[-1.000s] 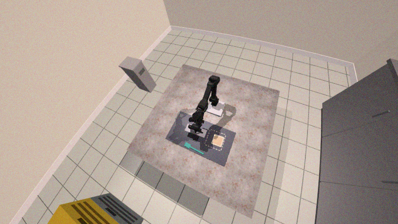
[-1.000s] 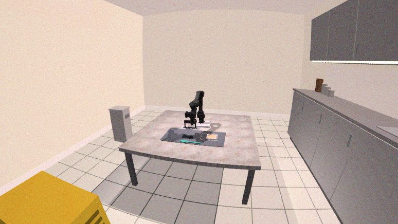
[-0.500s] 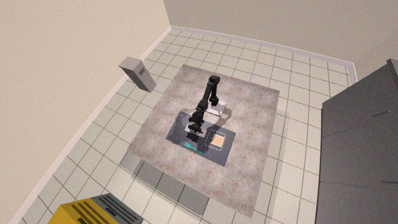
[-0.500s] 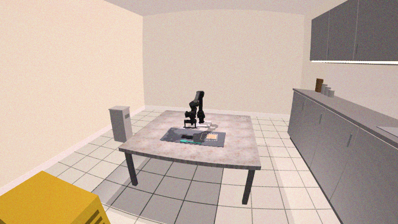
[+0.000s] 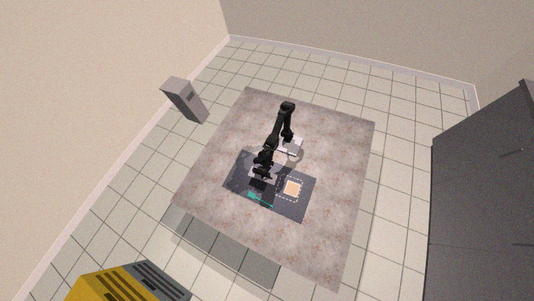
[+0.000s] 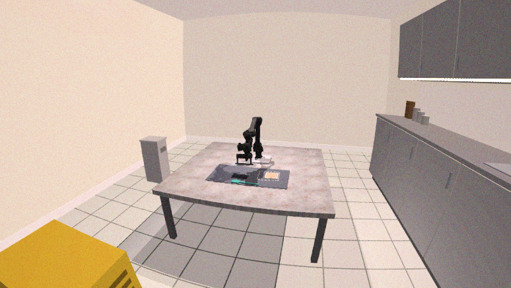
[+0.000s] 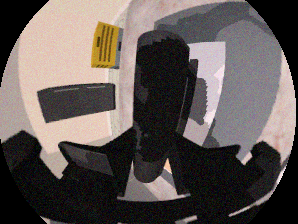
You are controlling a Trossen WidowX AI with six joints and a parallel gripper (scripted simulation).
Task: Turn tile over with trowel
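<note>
The teal trowel is 130 mm below my gripper tip, 130 mm ahead of it and 10 mm to the left of it. The rest, counted from my gripper tip: dark mat (160 mm below, 20 mm to the left, 10 mm behind); tile (200 mm to the left, 130 mm below, 50 mm behind).
</note>
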